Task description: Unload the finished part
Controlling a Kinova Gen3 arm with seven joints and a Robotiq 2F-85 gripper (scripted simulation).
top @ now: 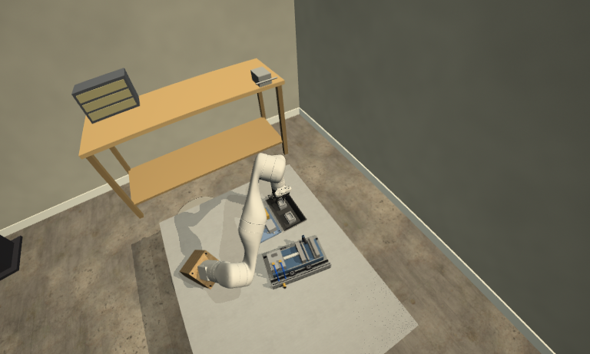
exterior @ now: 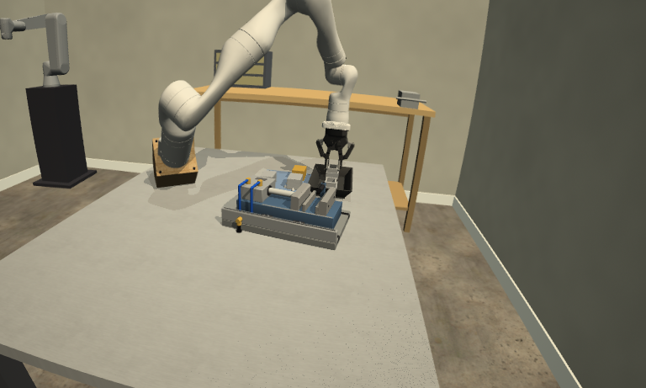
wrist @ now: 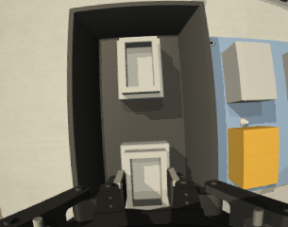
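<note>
The orange block lies 120 mm behind my hand, 10 mm to the left of it and 40 mm below it. From my hand the other things lie so: blue plate (170 mm behind, 30 mm to the right, 60 mm below).
</note>
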